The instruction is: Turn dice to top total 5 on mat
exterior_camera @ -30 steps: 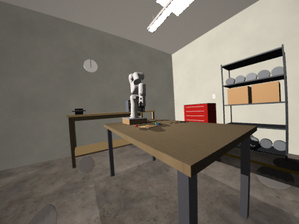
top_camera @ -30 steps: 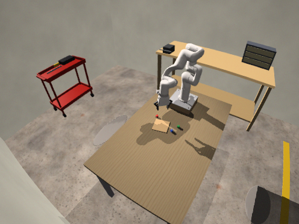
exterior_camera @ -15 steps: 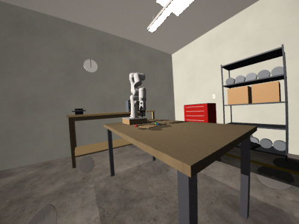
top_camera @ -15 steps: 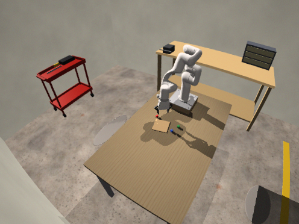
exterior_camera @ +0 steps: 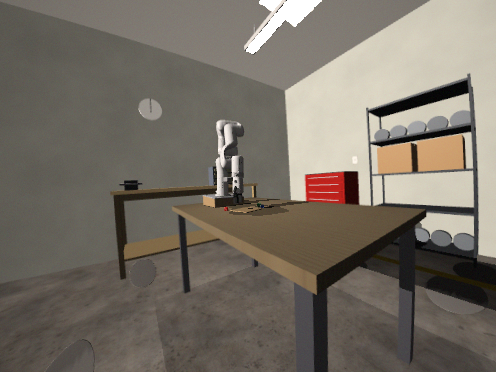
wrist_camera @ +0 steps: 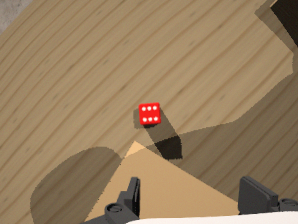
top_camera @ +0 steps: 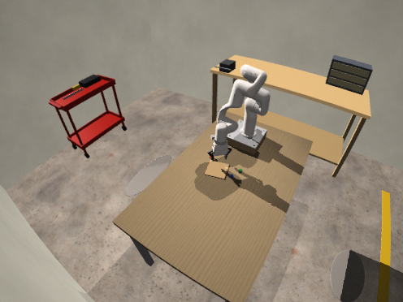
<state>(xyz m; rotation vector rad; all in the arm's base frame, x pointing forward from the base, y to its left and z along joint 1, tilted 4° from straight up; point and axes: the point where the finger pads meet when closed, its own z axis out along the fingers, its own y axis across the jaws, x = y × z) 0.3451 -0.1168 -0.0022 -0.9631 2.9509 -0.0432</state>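
Right now the blue die is 130 mm to the left of my hand, 90 mm ahead of it and 40 mm below it. Round my hand: tan mat 60 mm ahead, 50 mm below, 10 mm to the left; then red die 70 mm to the right, 40 mm below, 30 mm behind; then green die 170 mm to the left, 40 mm below, 20 mm ahead.
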